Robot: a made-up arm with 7 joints.
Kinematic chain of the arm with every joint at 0, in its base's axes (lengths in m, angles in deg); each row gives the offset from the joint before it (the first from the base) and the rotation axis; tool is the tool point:
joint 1: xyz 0 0 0 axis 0 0.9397 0.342
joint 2: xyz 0 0 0 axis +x
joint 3: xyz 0 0 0 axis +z
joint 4: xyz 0.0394 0 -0.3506 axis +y
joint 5: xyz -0.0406 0 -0.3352 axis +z
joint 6: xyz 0 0 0 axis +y
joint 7: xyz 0 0 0 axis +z
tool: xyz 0 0 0
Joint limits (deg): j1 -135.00..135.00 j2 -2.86..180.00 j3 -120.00..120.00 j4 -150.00..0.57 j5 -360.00..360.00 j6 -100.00..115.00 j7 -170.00..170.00
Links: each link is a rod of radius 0.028 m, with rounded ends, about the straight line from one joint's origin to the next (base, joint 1, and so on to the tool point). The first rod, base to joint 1, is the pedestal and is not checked.
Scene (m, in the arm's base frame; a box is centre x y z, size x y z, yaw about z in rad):
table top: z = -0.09
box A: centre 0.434 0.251 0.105 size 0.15 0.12 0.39 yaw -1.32
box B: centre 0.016 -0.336 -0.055 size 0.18 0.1 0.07 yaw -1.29
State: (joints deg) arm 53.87 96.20 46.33 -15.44 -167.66 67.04 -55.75
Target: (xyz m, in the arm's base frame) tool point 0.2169 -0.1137 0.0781
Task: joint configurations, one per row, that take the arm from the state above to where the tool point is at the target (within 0.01 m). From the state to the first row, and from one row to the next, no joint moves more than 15 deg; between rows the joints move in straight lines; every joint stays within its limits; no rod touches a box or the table.
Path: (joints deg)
1: 47.79 106.47 50.86 -28.73 -169.08 66.40 -56.81
2: 41.71 116.75 55.39 -42.02 -170.49 65.76 -57.87
3: 35.63 127.02 59.91 -55.31 -171.91 65.11 -58.93
4: 29.56 137.30 64.44 -68.60 -173.32 64.47 -59.99
5: 23.48 147.57 68.97 -81.89 -174.74 63.83 -61.05
6: 27.28 147.84 69.14 -95.45 -173.32 64.47 -59.99
7: 31.09 148.12 69.31 -109.01 -171.91 65.11 -58.93
8: 34.89 148.39 69.48 -122.56 -170.49 65.76 -57.87
9: 38.69 148.66 69.65 -136.12 -169.08 66.40 -56.81
10: 42.50 148.93 69.82 -149.67 -167.66 67.04 -55.75

